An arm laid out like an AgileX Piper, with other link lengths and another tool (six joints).
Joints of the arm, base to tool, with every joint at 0 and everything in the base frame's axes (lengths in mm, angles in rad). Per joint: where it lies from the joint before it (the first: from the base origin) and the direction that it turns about. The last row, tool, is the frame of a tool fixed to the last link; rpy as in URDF.
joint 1: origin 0 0 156.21 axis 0 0 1
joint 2: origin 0 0 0 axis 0 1 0
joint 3: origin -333.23 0 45.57 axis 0 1 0
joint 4: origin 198.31 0 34.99 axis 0.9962 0 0.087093
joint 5: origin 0 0 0 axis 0 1 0
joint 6: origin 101.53 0 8.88 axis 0.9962 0 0.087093
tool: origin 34.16 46 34.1 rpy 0.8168 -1.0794 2.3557
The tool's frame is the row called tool.
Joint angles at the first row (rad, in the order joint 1, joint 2, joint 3, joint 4, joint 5, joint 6):
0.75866 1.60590 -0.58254 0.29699 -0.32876 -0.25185
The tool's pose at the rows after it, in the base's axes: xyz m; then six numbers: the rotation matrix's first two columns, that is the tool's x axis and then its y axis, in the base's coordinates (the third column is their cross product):
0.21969 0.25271 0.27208 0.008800 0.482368 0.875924 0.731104 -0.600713 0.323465
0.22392 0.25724 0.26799 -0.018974 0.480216 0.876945 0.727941 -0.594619 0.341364
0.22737 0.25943 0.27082 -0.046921 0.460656 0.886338 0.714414 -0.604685 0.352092
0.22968 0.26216 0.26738 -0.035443 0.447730 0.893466 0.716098 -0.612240 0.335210
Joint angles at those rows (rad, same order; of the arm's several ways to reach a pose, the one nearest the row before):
0.75867 1.65096 -0.58255 0.25503 -0.38309 -0.22357
0.75865 1.68274 -0.58257 0.22858 -0.43629 -0.21317
0.75867 1.69432 -0.58254 0.21961 -0.48788 -0.20404
0.75868 1.71512 -0.58256 0.19815 -0.50733 -0.16555

